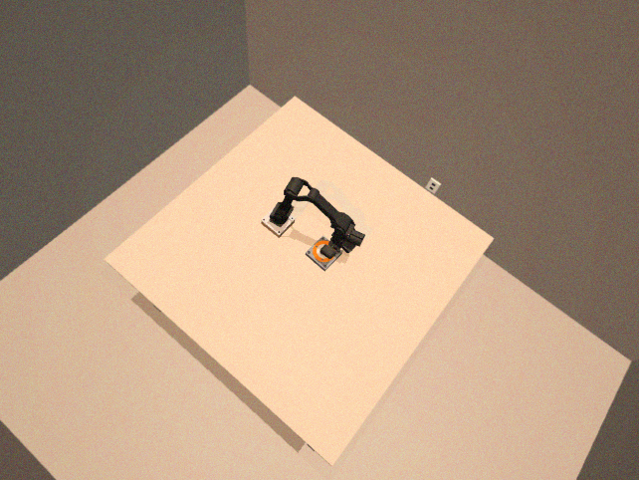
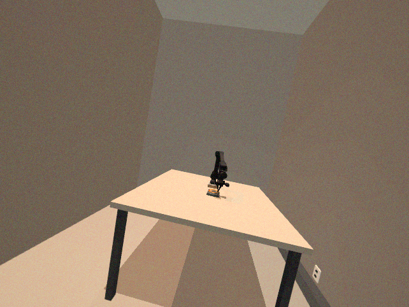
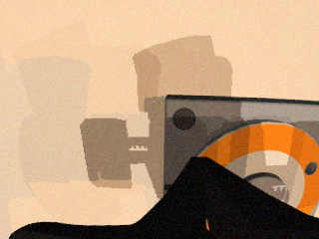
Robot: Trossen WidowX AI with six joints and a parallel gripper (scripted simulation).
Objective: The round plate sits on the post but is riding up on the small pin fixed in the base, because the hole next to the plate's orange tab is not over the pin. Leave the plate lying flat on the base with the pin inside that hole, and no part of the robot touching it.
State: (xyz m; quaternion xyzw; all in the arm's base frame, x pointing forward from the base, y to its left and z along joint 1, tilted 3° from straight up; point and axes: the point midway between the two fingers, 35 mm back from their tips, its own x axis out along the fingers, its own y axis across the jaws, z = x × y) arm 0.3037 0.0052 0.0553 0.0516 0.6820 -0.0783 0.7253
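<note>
My gripper tip is 40 mm past the square grey base, 30 mm to the left of it and 20 mm above it.
</note>
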